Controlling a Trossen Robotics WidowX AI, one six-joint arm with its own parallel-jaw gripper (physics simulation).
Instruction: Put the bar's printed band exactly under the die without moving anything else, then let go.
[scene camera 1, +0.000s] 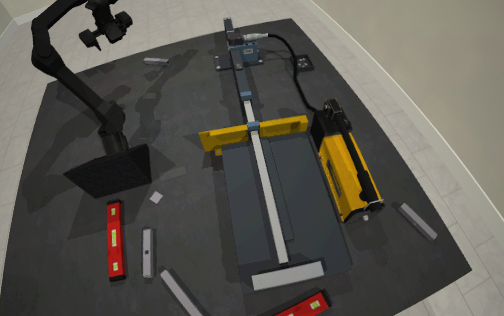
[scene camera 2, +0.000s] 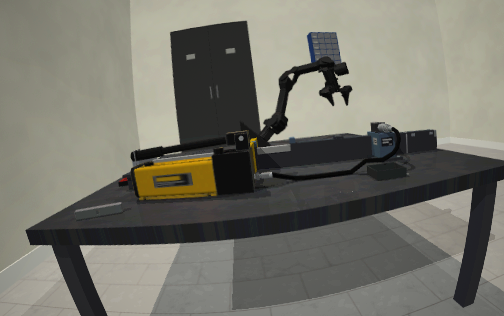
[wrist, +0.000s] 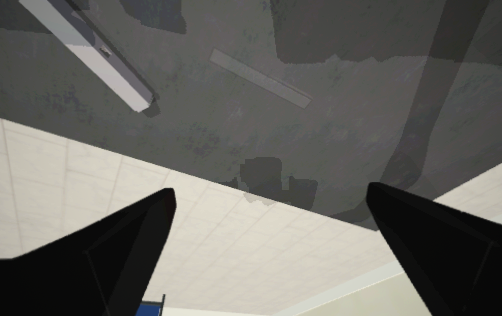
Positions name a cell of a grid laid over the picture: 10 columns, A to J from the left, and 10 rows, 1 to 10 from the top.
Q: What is my gripper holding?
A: Nothing.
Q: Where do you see my gripper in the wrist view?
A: F7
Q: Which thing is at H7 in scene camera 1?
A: A yellow and black power unit.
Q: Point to a pale grey bar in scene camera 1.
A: F7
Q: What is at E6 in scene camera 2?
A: A yellow and black power unit.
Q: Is my gripper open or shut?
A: Open.
